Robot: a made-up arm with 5 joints.
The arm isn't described. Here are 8 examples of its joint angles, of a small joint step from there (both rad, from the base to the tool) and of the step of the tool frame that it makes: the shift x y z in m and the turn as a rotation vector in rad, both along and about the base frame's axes.
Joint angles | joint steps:
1: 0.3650 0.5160 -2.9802 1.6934 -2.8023 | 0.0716 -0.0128 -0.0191 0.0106 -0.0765
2: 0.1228 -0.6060 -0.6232 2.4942 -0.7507 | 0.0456 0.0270 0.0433 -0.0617 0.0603
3: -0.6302 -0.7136 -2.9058 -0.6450 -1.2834 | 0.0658 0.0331 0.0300 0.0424 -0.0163
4: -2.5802 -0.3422 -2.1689 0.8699 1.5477 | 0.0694 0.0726 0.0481 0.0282 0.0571
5: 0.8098 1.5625 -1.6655 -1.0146 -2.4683 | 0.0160 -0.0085 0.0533 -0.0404 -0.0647
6: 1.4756 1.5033 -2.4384 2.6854 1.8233 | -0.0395 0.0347 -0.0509 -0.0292 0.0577
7: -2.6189 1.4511 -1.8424 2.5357 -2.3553 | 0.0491 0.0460 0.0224 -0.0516 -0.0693
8: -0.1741 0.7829 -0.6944 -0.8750 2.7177 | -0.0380 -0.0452 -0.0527 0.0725 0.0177
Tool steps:
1: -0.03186 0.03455 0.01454 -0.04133 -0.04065 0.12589
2: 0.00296 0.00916 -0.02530 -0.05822 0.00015 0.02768
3: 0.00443 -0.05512 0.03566 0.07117 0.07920 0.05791
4: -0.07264 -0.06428 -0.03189 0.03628 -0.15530 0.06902
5: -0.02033 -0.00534 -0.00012 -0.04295 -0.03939 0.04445
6: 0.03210 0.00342 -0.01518 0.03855 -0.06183 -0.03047
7: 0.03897 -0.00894 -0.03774 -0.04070 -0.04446 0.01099
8: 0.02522 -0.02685 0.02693 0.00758 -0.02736 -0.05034
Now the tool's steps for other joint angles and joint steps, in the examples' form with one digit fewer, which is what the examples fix.
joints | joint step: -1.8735 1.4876 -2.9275 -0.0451 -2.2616 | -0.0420 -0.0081 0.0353 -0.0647 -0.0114
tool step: -0.0384 0.0161 -0.0049 -0.0319 0.0227 -0.0412
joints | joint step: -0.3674 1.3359 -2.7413 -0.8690 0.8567 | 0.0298 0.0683 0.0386 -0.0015 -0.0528
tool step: 0.0210 0.0212 -0.0833 -0.0031 0.1134 -0.0022
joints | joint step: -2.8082 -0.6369 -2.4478 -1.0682 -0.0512 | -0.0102 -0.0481 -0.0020 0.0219 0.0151
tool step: 0.0413 0.0090 -0.0179 0.0031 0.0309 -0.0024
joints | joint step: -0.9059 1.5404 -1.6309 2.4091 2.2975 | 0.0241 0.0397 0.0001 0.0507 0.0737
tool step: -0.0081 0.0229 -0.0108 0.0381 0.0970 0.0766
